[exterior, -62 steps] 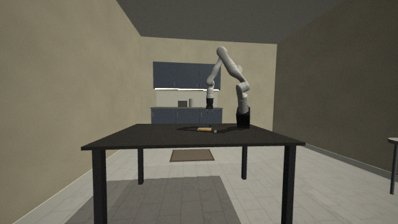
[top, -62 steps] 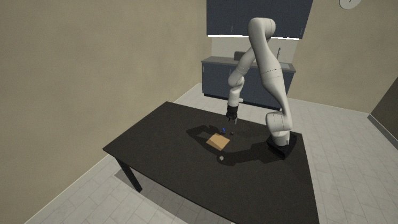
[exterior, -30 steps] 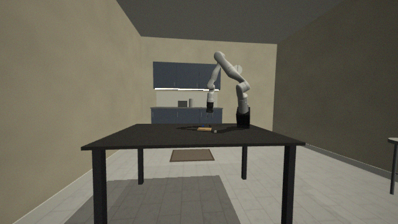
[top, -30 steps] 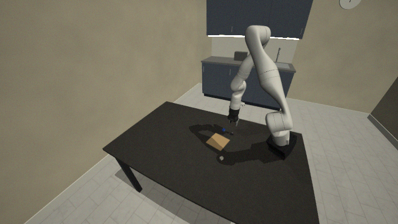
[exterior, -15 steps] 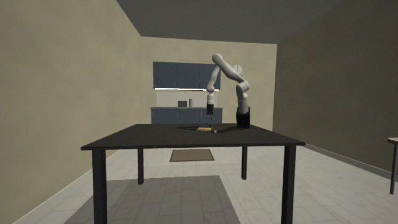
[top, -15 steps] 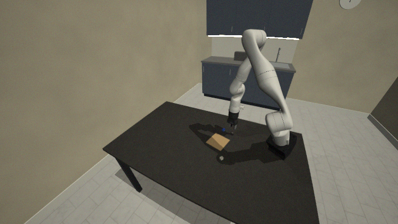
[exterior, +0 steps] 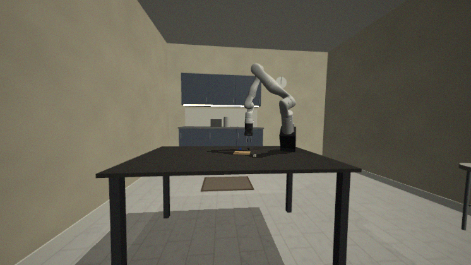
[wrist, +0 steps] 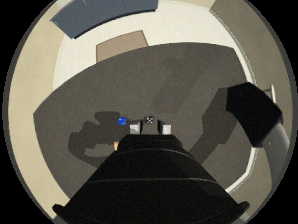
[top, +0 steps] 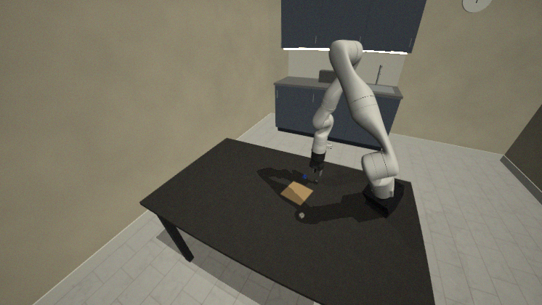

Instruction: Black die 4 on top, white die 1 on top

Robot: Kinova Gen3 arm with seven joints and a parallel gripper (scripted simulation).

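The black die is 9 cm below my hand. Round my hand: white die (27 cm to the left, 9 cm below, 4 cm behind); then tan mat (13 cm to the left, 10 cm below, 6 cm ahead); then blue die (9 cm below, 8 cm ahead, 1 cm to the right).
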